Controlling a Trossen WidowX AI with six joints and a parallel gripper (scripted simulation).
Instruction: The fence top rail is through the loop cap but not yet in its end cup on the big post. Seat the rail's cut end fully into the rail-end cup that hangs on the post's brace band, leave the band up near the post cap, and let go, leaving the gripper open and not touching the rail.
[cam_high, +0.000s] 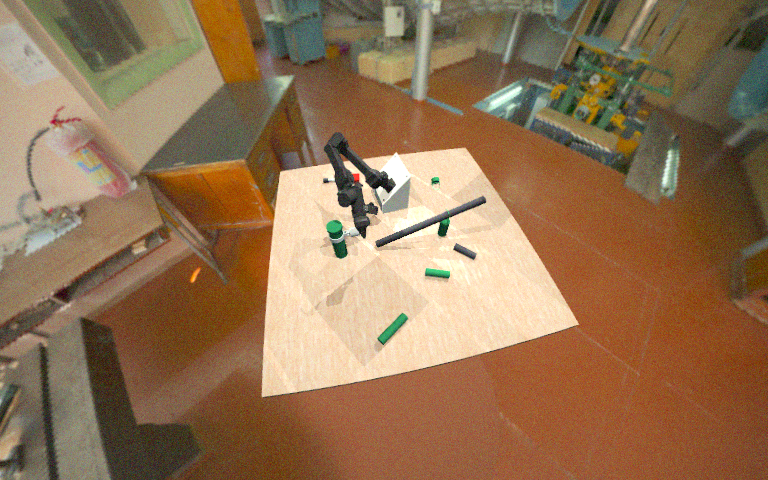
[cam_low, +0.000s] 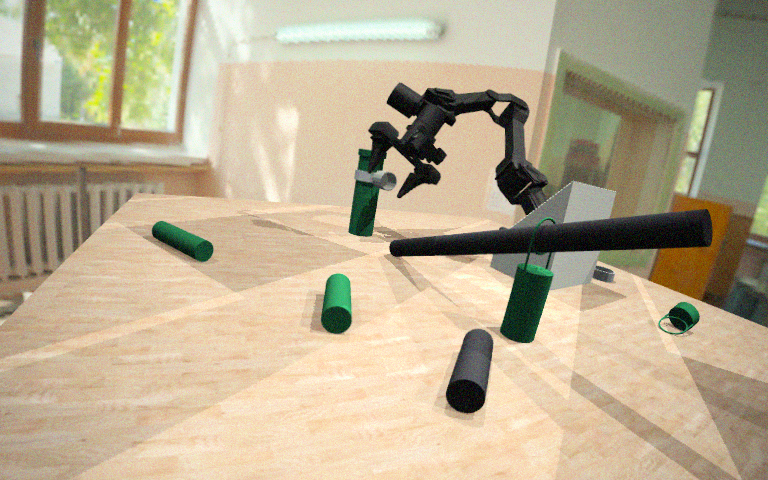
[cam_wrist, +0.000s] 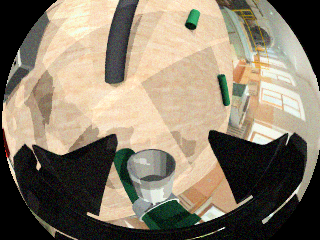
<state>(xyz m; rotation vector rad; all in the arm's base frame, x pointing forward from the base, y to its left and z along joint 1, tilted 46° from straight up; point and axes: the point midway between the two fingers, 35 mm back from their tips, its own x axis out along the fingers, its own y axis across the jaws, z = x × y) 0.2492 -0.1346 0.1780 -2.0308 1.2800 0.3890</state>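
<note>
Right now my gripper tip is 2 cm past the grey rail-end cup, 5 cm to the left of it and 1 cm below it. Also, from my gripper tip: short dark cylinder 17 cm ahead, 44 cm to the left, 12 cm below; small green post 2 cm ahead, 40 cm to the left, 3 cm below.
</note>
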